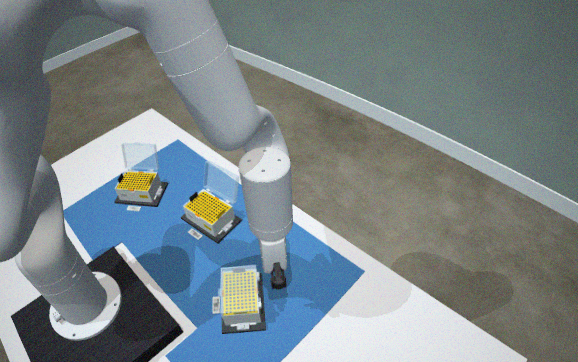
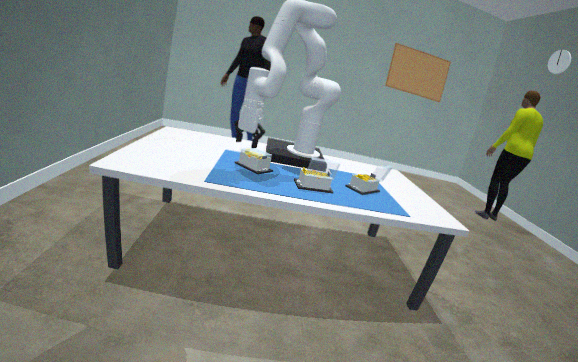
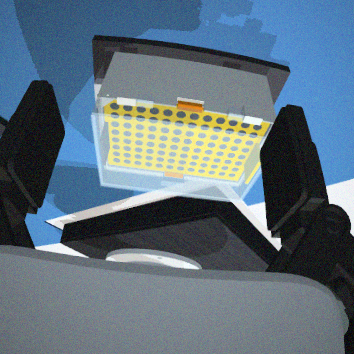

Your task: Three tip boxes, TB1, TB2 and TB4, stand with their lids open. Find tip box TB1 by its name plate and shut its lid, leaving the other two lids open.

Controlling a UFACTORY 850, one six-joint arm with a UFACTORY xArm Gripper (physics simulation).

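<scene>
The tip box nearest my gripper has its clear lid lying over the yellow rack; I cannot tell if it is fully seated. The middle tip box has its lid upright. The far tip box has its lid upright. Name plates lie beside the boxes, too small to read. My gripper is open and empty, above and beside the nearest box.
The boxes stand on a blue mat on a white table. The black base plate of the arm is beside the mat. Two people stand beyond the table.
</scene>
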